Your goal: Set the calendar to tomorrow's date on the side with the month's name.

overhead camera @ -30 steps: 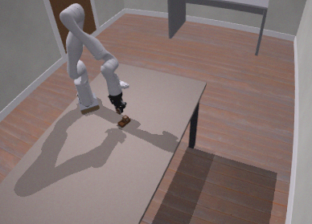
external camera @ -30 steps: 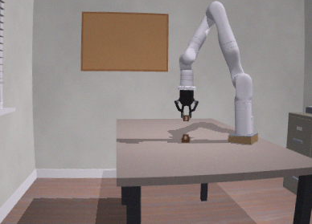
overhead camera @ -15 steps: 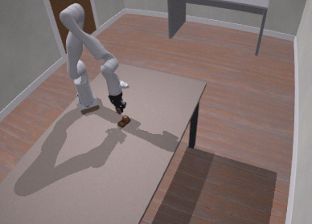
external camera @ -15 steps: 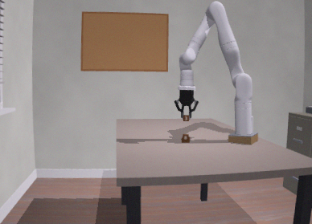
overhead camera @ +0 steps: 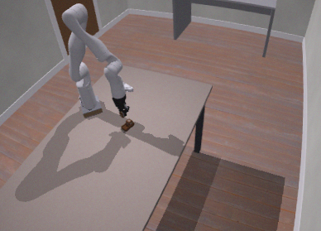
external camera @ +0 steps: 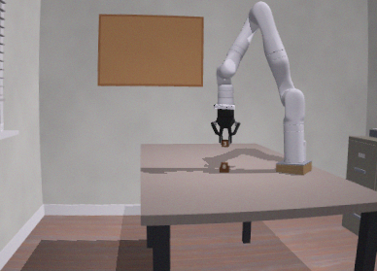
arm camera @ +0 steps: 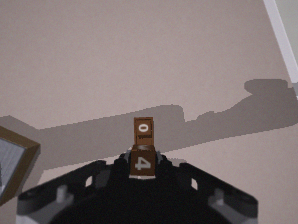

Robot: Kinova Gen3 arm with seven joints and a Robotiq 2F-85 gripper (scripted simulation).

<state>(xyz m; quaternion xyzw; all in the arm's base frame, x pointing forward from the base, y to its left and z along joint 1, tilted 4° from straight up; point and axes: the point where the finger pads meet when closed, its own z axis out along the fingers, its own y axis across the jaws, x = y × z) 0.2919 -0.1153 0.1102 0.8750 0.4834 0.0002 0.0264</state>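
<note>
The brown number cube is 10 mm ahead of my hand, 30 mm to the left of it and 110 mm below it. From my hand the other things lie so: brown calendar tray: 10 mm ahead, 10 mm to the left, 130 mm below; digit cube: 10 mm below.
</note>
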